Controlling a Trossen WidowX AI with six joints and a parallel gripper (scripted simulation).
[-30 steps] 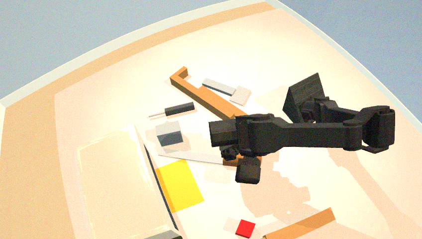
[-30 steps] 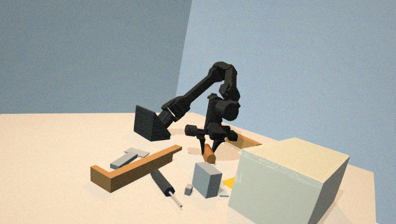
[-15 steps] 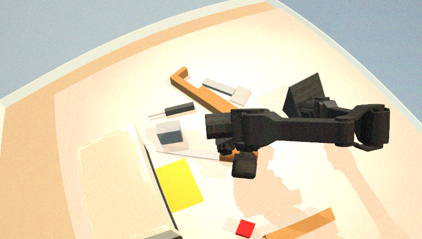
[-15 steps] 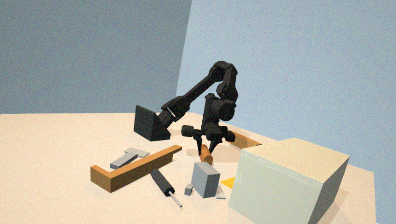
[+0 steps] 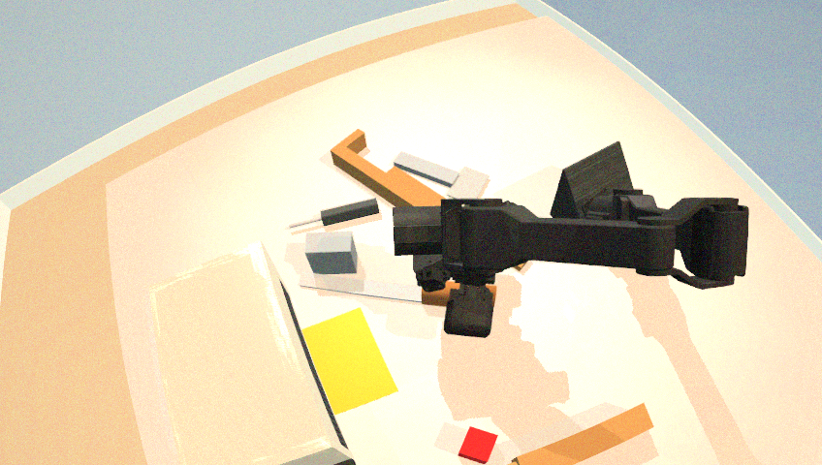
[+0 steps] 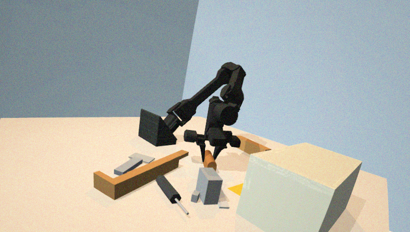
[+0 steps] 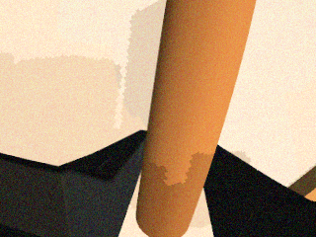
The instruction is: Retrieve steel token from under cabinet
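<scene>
Right now the long orange bar is 14 cm to the right of my gripper tip and 8 cm behind it. Round my gripper tip: red piece: 19 cm to the left, 13 cm ahead, 1 cm above; small grey cube: 21 cm to the right, 13 cm ahead; grey block: 18 cm to the right, 14 cm ahead, 2 cm above.
</scene>
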